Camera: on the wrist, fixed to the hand. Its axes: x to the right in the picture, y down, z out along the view.
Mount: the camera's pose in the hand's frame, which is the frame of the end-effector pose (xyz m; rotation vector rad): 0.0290 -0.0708 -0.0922 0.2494 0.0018 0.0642
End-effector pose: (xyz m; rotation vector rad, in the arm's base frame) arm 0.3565 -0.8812 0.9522 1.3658 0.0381 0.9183
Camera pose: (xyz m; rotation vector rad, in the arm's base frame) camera 0.3657 -0.7842 0.8825 1.6046 0.1139 0.9931
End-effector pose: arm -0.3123 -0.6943 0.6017 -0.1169 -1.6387 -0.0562
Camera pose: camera -0.2306 -0.7733 0.6397 0.0217 -1.6255 0.1967
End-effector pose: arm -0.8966 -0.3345 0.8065 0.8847 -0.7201 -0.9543
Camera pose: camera -0.8346 -0.3534 0.7057 1.0735 -0.8737 -0.8174
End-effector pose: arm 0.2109 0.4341 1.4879 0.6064 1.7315 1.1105
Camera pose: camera 0.1212 0.3866 1.4242 0.8192 1.8786 0.9449
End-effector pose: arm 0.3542 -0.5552 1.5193 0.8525 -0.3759 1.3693
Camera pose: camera 0.4056 -0.4668 1.4568 1.0512 -0.2351 1.4968
